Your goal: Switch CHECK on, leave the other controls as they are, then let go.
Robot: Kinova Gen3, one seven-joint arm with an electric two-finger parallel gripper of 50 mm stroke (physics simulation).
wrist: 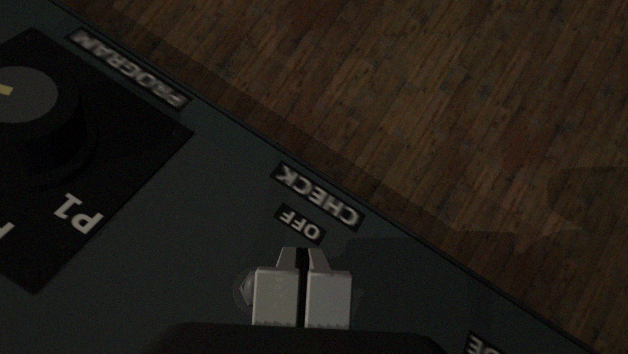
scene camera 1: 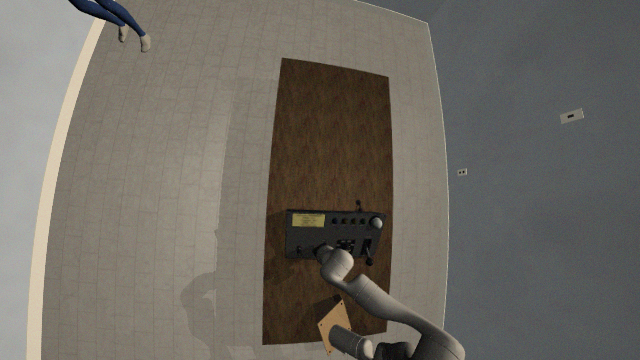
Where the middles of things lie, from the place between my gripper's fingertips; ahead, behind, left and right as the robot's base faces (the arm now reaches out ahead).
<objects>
I see my gripper 90 mm short of the dark control panel (scene camera 1: 306,229), 80 mm to the left of it and 20 mm above it.
</objects>
